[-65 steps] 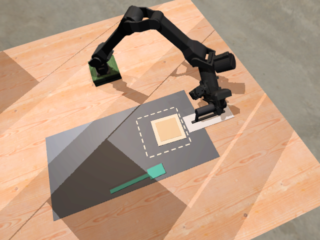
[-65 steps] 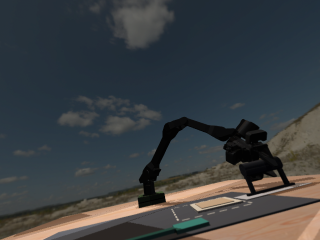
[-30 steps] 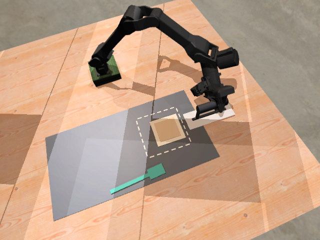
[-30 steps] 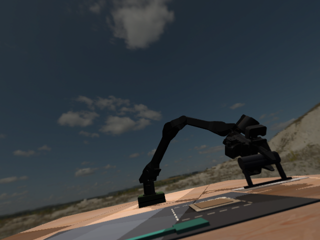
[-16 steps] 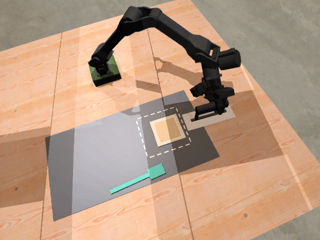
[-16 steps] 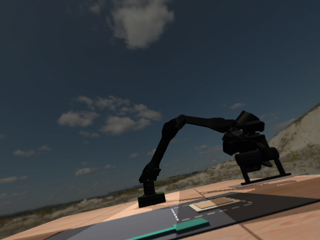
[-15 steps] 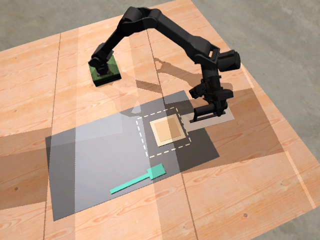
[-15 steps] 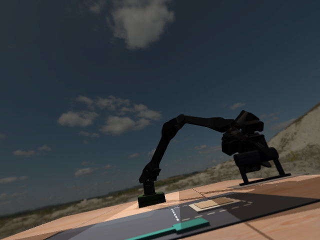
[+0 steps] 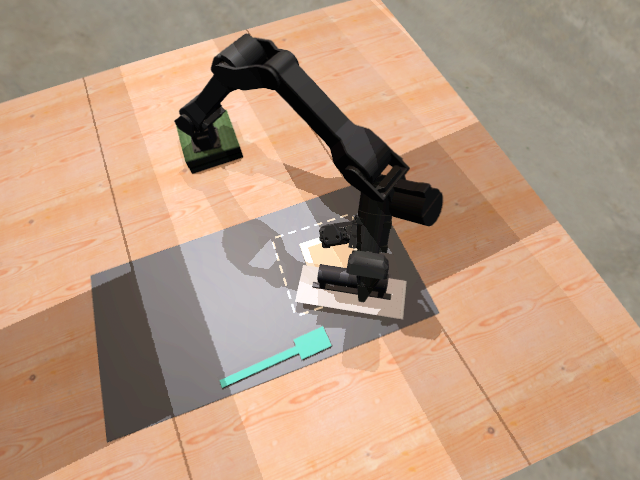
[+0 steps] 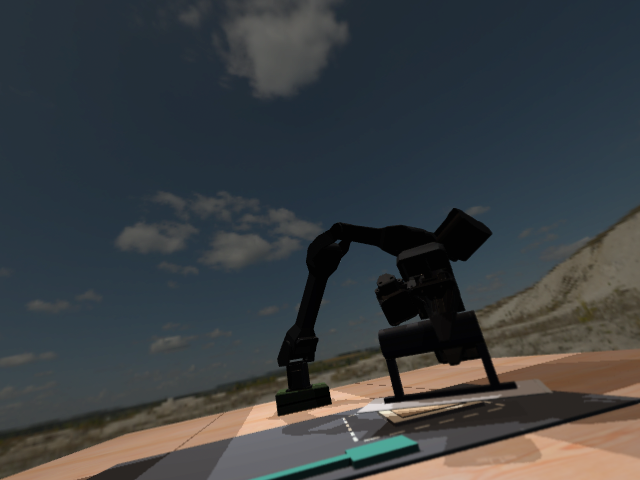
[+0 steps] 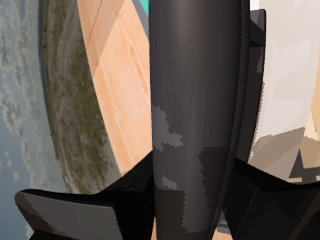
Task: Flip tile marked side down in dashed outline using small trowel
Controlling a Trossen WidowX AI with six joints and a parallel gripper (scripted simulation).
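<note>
My gripper tip is now 4 cm short of the flat teal tool, 16 cm to the left of it and 7 cm above it. Also, from my gripper tip: tile: 12 cm behind, 2 cm to the right, 7 cm below; then grey mat: 9 cm behind, 19 cm to the right, 9 cm below.
</note>
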